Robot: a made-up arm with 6 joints. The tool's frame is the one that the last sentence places.
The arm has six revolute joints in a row. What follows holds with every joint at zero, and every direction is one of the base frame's.
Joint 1 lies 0.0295 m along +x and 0.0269 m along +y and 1.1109 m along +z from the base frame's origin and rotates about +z.
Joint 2 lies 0.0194 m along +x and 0.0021 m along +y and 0.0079 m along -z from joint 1 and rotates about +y.
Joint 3 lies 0.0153 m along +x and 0.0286 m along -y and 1.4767 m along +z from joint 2 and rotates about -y.
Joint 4 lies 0.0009 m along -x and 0.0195 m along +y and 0.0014 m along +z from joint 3 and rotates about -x.
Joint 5 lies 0.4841 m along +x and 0.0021 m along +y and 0.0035 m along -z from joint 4 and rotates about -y.
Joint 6 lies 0.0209 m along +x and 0.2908 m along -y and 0.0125 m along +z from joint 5 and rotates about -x.
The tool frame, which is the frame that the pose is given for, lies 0.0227 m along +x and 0.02 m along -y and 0.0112 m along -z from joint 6; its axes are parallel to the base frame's.
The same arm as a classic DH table. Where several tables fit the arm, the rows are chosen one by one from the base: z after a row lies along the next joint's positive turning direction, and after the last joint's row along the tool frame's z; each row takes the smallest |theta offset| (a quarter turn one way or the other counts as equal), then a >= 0, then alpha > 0; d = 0 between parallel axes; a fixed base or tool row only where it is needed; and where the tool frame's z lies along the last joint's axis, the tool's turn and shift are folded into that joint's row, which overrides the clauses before.
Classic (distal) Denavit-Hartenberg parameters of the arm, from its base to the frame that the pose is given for. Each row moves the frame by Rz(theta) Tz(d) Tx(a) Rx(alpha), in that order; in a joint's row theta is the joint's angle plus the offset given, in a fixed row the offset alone. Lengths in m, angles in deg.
base (fixed): d 0  theta0 42.36  a 0.0399  alpha 0
joint 1: d 1.103  theta0 -42.36  a 0.0194  alpha -90
joint 2: d 0  theta0 -89.41  a 1.4768  alpha 180
joint 3: d 0.007  theta0 0.59  a 0.0014  alpha -90
joint 4: d -0.4832  theta0 0  a -0.0035  alpha 90
joint 5: d 0.2887  theta0 0  a 0.0125  alpha -90
joint 6: d -0.0436  theta0 -90  a 0.02  alpha -90
tool (fixed): d -0.0112  theta0 90  a 0  alpha 0

